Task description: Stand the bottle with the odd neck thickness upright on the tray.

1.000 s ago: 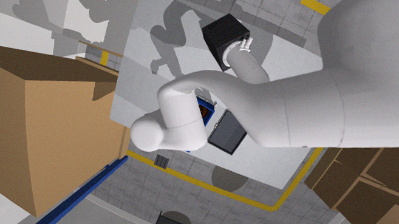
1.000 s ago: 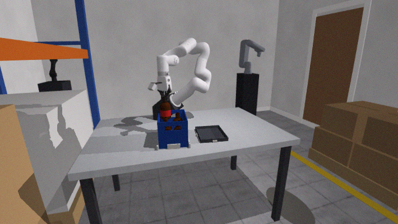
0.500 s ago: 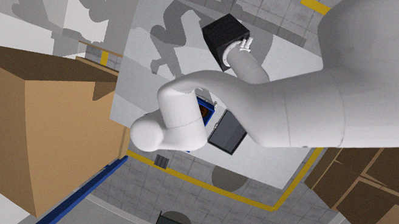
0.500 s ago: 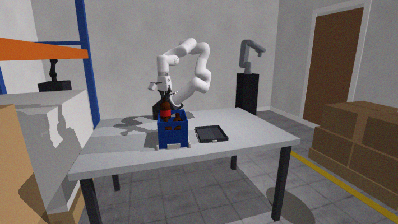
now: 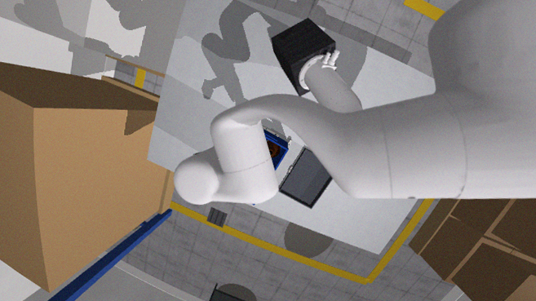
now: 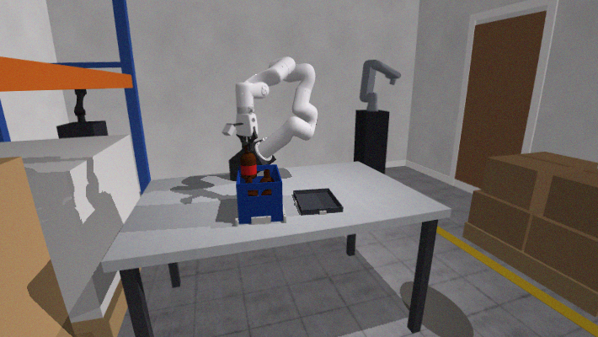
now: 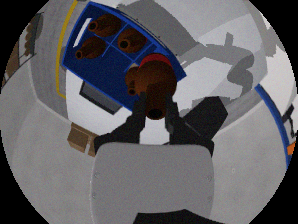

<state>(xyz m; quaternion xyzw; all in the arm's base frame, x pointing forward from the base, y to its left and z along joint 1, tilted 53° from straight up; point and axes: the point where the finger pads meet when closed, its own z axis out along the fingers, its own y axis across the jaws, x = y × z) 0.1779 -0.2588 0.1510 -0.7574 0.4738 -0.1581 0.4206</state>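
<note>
Right now my hand is 70 mm above the glass bottle. From my hand the other things lie so: blue crate 90 mm ahead, 40 mm to the left, 200 mm below; dark tray 80 mm ahead, 310 mm to the left, 270 mm below.
</note>
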